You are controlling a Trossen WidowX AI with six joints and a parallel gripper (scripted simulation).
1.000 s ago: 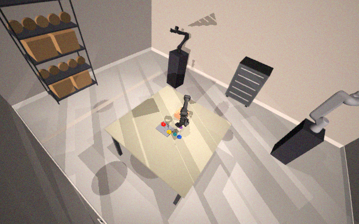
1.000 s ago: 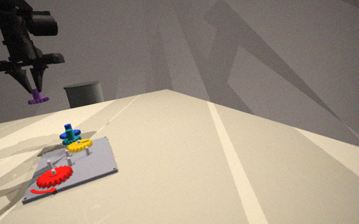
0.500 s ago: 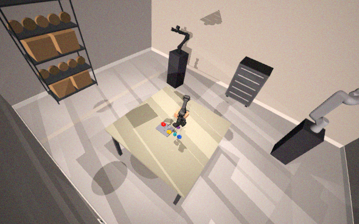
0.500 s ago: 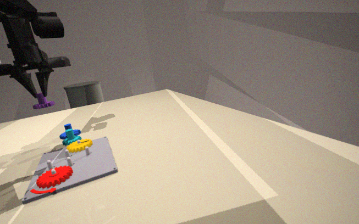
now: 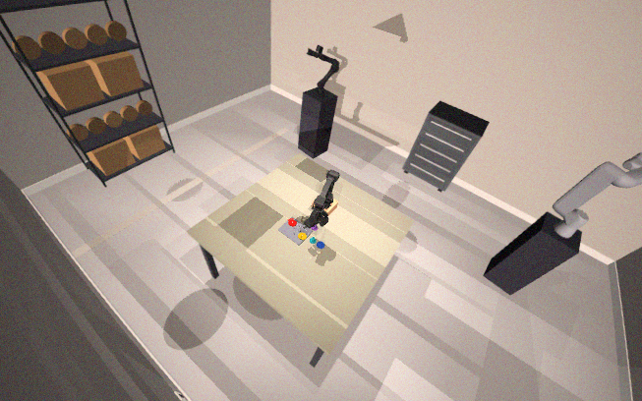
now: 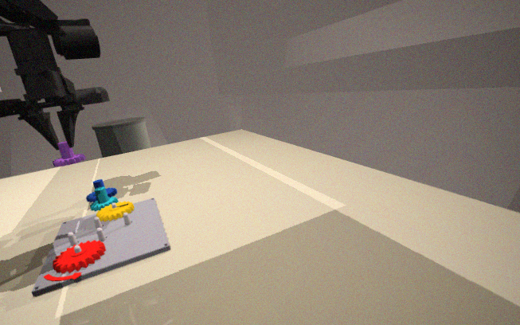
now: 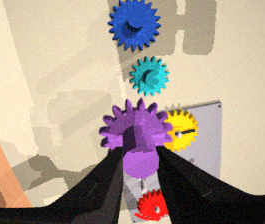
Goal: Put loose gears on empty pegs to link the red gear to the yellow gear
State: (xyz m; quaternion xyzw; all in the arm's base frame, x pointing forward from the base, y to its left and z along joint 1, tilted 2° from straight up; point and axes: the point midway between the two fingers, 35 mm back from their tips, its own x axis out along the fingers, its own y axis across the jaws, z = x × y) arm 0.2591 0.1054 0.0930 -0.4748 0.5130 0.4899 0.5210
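Right now my gripper tip is 3 cm short of the red gear, 19 cm to the left of it and 12 cm above it. The rest, counted from my gripper tip: yellow gear (6 cm ahead, 5 cm to the right, 12 cm below); then teal gear (3 cm ahead, 3 cm to the left, 12 cm below); then purple gear (1 cm below).
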